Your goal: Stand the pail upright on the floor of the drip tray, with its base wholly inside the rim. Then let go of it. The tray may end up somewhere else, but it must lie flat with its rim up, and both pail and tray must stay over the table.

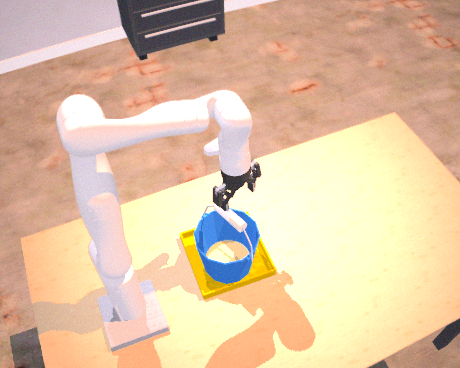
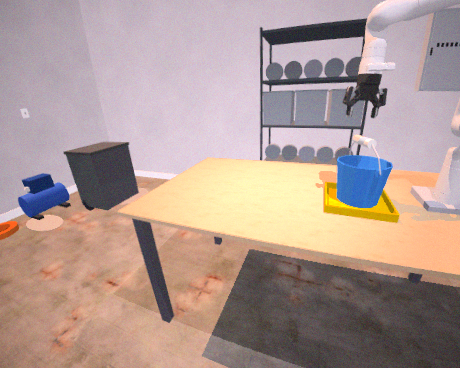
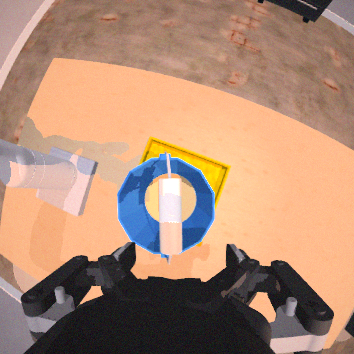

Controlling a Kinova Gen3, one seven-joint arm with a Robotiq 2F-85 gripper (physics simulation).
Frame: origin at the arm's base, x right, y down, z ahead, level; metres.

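Where they show: gripper, fingertip midpoint: [image 1: 238,199] [image 2: 361,117] [image 3: 179,253]; arm's base, link origin: [image 1: 130,306] [image 2: 445,198] [image 3: 64,174].
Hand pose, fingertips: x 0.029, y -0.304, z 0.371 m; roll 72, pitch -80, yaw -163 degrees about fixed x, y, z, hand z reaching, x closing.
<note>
Each offset is from my fingertips to the centre of the thing. Level surfaces: height alone.
The blue pail [image 1: 227,272] [image 2: 362,182] [image 3: 135,215] stands upright in the yellow drip tray @[dx -0.038, dy +0.318, dz -0.023 m] [image 1: 265,266] [image 2: 360,214] [image 3: 215,172]. Its base appears to be inside the rim, though the pail's wall hides part of the base edge. The tray lies flat on the table, rim up. The pail's white handle grip @[dx -0.017, dy +0.085, dz -0.018 m] [image 1: 232,219] [image 2: 364,141] [image 3: 170,200] is raised above the pail's mouth on its thin wire. My gripper [image 1: 238,196] [image 2: 361,113] [image 3: 179,253] is open and empty, above the handle grip and apart from it.
The wooden table @[dy +0.333 m] [image 1: 360,215] [image 2: 240,195] [image 3: 280,200] carries the pail, the tray and the robot's base plate [image 1: 135,330] [image 2: 425,200] [image 3: 82,187], which is beside the tray. A shelf rack [image 2: 261,100] and a dark cabinet [image 2: 102,175] stand beyond the table.
</note>
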